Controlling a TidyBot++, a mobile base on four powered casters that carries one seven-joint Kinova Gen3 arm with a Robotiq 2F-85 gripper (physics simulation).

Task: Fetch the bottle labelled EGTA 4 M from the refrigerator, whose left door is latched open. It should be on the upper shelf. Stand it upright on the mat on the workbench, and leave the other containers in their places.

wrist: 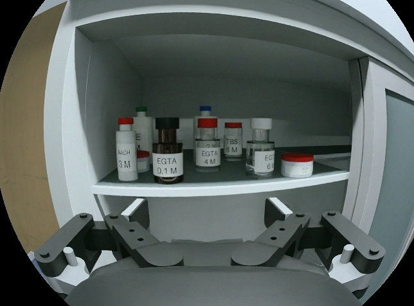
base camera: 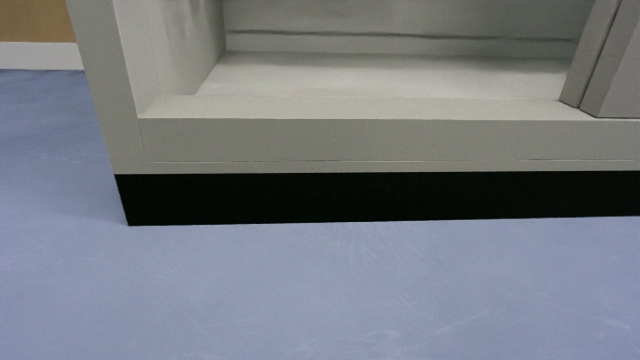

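Observation:
The bottle labelled EGTA 4 M, clear glass with a red cap, stands upright on the upper shelf of the refrigerator, near the middle in the wrist view. A white bottle with a blue cap stands behind it. My gripper is open and empty. It is in front of the refrigerator, with its fingertips showing below the shelf's front edge in the wrist view. The workbench and the mat do not show in these views.
Left of it stand a brown EGTA 0.1 M bottle and a white NaOH 3 M bottle. Right are a TBS bottle, a white-capped EGTA bottle and a red-lidded jar. A sliding door covers the right side.

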